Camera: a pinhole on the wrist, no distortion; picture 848 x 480 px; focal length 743.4 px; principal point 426.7 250.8 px. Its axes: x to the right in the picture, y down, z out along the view. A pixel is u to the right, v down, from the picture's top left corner.
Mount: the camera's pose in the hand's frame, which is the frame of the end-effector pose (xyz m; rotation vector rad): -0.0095 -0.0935 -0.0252 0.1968 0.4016 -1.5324
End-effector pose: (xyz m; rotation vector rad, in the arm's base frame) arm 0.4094 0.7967 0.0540 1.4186 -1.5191 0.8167
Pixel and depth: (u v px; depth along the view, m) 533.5 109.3 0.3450
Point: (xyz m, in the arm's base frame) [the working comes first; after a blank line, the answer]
In the camera's frame: 0.0496 -0.0657 0.3450

0.6292 0.5190 -0.1127
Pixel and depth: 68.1 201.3 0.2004
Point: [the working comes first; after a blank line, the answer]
In the camera's frame: -0.0967 -0.0133 0.2004

0.4554 0.6069 -0.0284
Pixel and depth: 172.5 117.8 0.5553
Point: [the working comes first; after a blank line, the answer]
In the camera's frame: -0.1899 -0.0993 0.5553

0.4420 0.2805 -0.2163
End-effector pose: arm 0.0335 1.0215 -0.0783 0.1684 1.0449 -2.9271
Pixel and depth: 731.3 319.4 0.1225
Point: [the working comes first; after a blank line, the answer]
In the camera's frame: 0.0502 0.0113 0.1225

-0.0015 1.1223 0.0881
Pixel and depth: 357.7 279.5 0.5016
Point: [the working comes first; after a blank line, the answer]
In the camera's frame: -0.0466 0.0194 0.5016

-0.0979 0.9192 0.4083
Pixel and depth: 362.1 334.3 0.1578
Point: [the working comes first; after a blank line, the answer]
In the camera's frame: -0.0137 0.0177 0.1578

-0.0152 1.0514 0.1002
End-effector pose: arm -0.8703 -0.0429 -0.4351 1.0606 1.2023 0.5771
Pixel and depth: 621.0 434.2 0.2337
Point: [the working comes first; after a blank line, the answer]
In the camera's frame: 0.0611 0.0577 0.2337

-0.7347 -0.1348 -0.6795
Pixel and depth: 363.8 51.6 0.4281
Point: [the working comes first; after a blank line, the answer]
In the camera's frame: -0.0362 -0.1147 0.4281

-0.5553 -0.3323 -0.6034
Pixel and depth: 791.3 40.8 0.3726
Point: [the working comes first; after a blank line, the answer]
In the camera's frame: 0.1827 -0.1053 0.3726

-0.7103 -0.3645 -0.7647
